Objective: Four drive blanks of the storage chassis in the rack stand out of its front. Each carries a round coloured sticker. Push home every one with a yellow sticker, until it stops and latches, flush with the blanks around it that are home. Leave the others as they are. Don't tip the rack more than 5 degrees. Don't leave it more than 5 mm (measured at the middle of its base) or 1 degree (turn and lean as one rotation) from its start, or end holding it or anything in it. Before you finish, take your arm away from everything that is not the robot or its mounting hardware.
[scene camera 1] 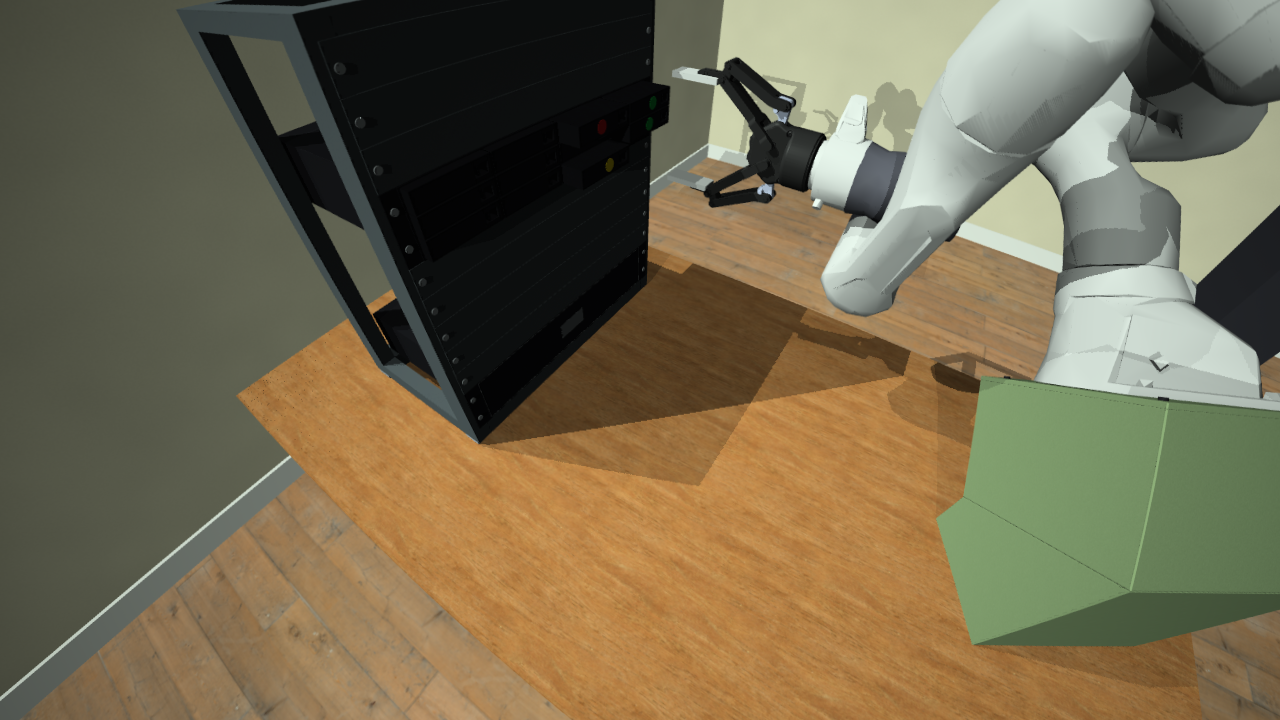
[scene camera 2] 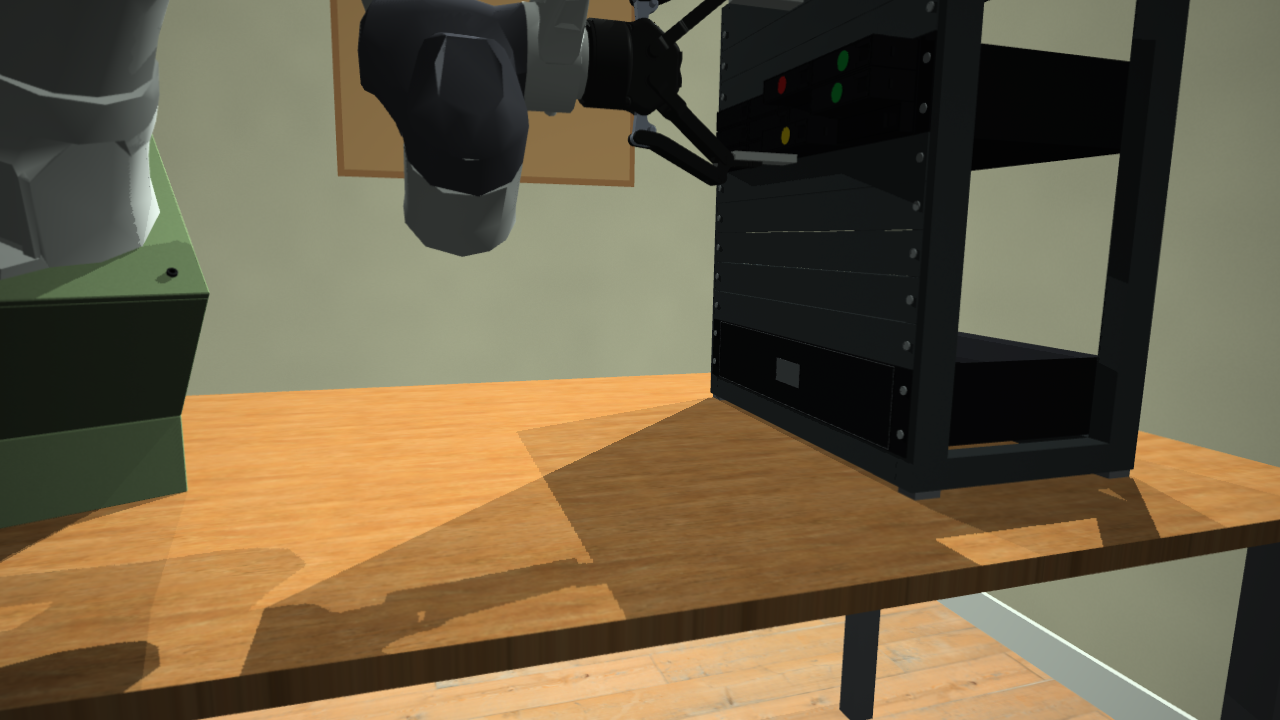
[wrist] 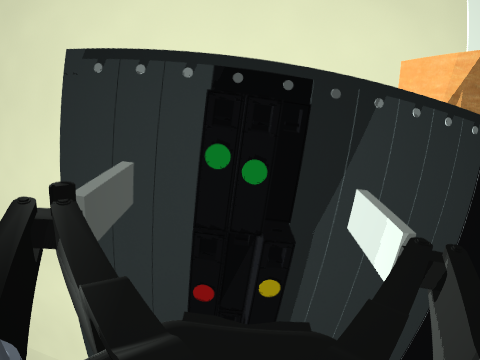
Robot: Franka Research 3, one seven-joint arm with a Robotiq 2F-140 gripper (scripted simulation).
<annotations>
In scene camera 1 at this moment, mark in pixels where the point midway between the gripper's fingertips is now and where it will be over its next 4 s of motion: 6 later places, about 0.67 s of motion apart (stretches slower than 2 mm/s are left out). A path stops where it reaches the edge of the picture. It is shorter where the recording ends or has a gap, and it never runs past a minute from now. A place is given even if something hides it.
My gripper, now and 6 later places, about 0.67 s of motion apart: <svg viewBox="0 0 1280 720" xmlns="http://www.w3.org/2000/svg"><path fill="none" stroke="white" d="M674 126L661 122L653 136L634 172L612 165L610 168L602 164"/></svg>
</annotations>
